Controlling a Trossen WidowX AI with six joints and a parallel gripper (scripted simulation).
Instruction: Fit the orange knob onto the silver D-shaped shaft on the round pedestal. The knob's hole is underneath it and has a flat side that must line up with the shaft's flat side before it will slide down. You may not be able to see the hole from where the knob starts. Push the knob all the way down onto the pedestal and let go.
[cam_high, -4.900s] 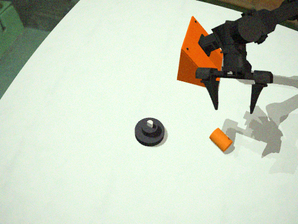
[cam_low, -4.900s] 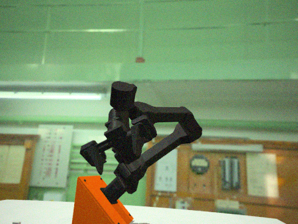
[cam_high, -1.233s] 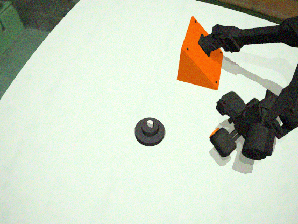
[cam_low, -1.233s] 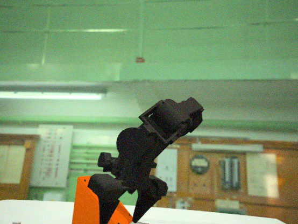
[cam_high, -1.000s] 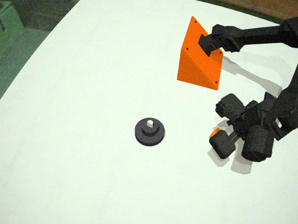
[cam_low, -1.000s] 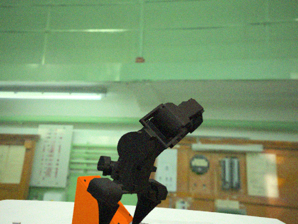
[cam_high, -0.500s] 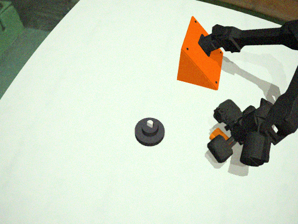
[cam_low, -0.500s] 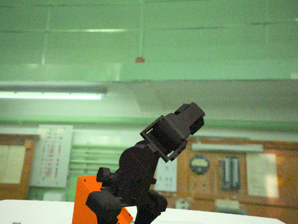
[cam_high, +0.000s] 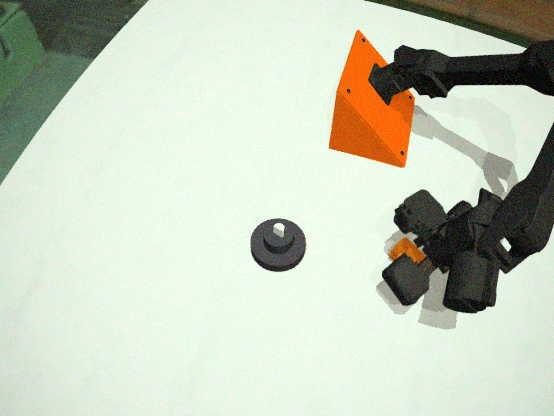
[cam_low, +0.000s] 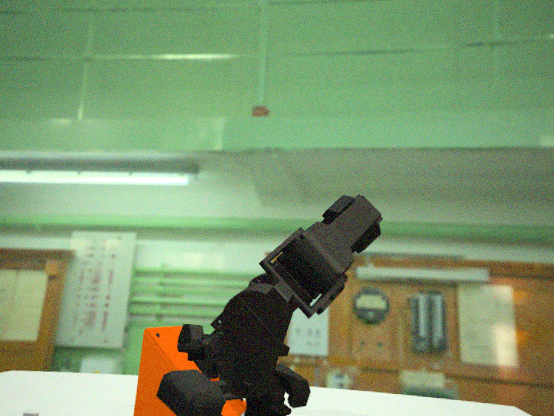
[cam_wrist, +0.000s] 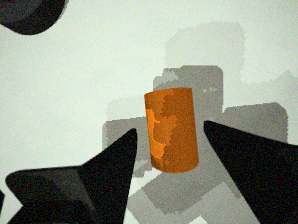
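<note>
My gripper tip is 10 mm short of the orange knob, 10 mm to the right of it and 10 mm below it. From my gripper tip the other things lie so: round pedestal: 40 mm ahead, 210 mm to the right, 20 mm above.
</note>
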